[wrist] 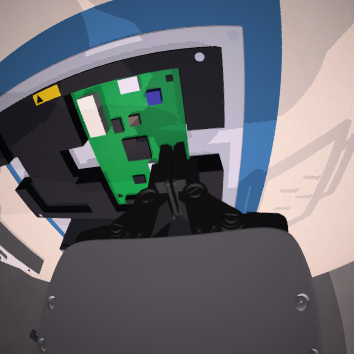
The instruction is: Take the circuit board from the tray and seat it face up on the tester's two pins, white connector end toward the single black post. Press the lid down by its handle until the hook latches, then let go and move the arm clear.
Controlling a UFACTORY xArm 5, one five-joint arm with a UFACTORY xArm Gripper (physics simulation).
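Note:
The green circuit board lies face up in the black tester, its chips and connectors showing. Its long white connector is at the board's left edge in the view. My gripper is shut and empty, and its fingertips show in front of the board's lower right part. The fingers hide that part of the board. I cannot tell the height between the fingertips and the board. The two pins, the single black post, the lid handle and the hook cannot be made out.
A yellow warning label is on the black part at the left. A black raised bracket stands at the lower left. The tester sits on a light grey plate with a blue border. A pale surface with shadows lies at the right.

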